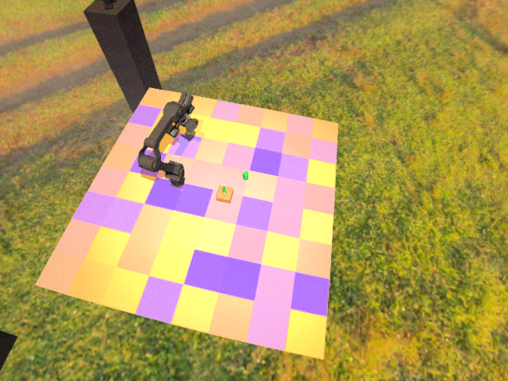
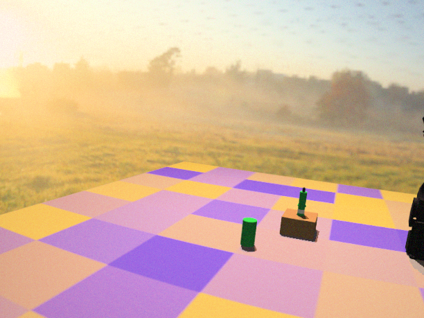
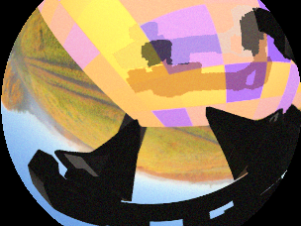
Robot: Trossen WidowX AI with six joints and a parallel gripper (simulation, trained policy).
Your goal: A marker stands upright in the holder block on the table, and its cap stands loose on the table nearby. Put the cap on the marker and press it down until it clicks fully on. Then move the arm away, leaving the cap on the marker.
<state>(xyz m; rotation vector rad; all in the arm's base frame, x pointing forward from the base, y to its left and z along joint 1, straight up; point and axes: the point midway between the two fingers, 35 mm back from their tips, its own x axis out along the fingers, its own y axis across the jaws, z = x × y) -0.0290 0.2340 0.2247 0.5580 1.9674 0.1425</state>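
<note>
Right now my gripper tip is 39 cm short of the green cap, 14 cm to the left of it and 17 cm above it. The rest, counted from my gripper tip: white ring (31 cm ahead, 27 cm to the right, 15 cm below); then holder block (31 cm ahead, 27 cm to the right, 18 cm below).
</note>
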